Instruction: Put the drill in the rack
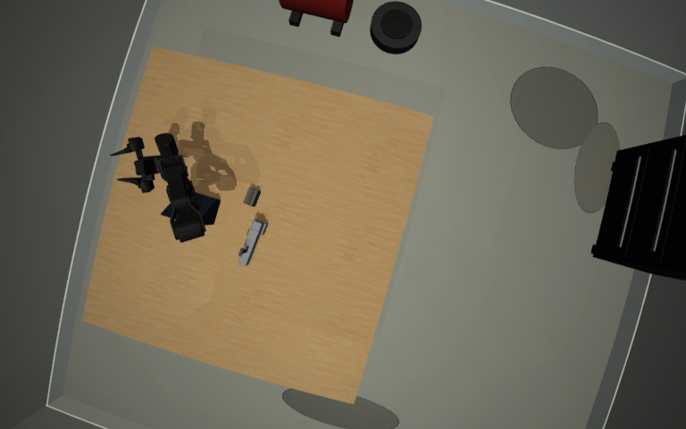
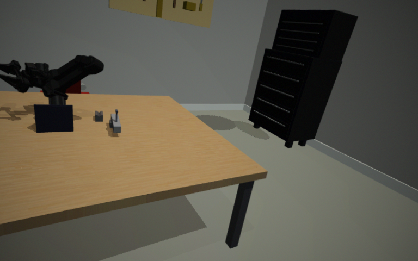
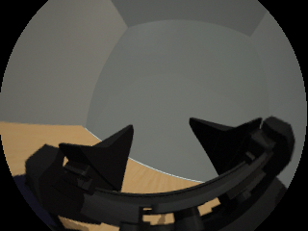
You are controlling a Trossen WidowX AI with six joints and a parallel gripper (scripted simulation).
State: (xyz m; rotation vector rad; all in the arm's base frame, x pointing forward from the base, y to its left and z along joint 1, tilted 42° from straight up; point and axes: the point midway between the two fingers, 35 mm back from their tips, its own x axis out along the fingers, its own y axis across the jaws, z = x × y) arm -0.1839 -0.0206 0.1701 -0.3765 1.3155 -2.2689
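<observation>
Now: gripper tip 470 mm short of the dark key, 170 mm to the left of it and 160 mm above it. From my gripper tip the other things lie so: grey holder block (470 mm ahead, 140 mm to the right, 210 mm below); then rack (410 mm ahead, 30 mm to the left, 240 mm below); then drill (470 mm ahead, 120 mm to the right, 210 mm below).
</observation>
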